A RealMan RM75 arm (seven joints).
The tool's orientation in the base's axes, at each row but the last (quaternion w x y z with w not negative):
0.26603 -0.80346 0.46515 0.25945
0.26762 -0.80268 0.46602 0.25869
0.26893 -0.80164 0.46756 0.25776
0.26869 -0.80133 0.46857 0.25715
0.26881 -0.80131 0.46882 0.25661
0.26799 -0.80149 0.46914 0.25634
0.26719 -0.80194 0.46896 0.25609
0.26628 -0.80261 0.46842 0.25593
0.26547 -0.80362 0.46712 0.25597
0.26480 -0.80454 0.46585 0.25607
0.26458 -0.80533 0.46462 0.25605
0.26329 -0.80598 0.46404 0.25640
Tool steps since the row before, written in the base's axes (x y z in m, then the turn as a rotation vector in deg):
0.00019 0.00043 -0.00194 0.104 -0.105 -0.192
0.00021 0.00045 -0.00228 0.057 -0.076 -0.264
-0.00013 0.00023 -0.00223 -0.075 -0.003 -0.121
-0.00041 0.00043 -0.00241 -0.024 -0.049 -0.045
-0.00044 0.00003 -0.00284 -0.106 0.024 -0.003
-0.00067 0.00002 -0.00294 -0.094 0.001 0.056
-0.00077 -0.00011 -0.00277 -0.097 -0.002 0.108
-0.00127 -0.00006 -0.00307 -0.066 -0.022 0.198
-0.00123 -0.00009 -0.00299 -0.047 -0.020 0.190
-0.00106 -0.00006 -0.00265 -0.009 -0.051 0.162
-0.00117 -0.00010 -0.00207 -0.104 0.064 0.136
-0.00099 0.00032 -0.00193 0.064 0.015 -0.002
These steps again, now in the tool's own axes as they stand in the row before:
0.00111 0.00001 0.00166 0.237 -0.012 0.051
0.00133 0.00005 0.00192 0.246 0.031 0.130
0.00129 0.00044 0.00179 0.050 0.091 0.098
0.00116 0.00064 0.00210 0.050 0.050 0.003
0.00168 0.00092 0.00215 -0.058 0.085 0.035
0.00165 0.00114 0.00225 -0.078 0.073 -0.025
0.00157 0.00125 0.00206 -0.112 0.067 -0.064
0.00152 0.00173 0.00240 -0.146 0.031 -0.148
0.00149 0.00169 0.00232 -0.133 0.014 -0.144
0.00132 0.00146 0.00207 -0.079 -0.001 -0.150
0.00091 0.00147 0.00164 -0.174 0.039 -0.039
0.00064 0.00110 0.00179 0.020 -0.063 0.001

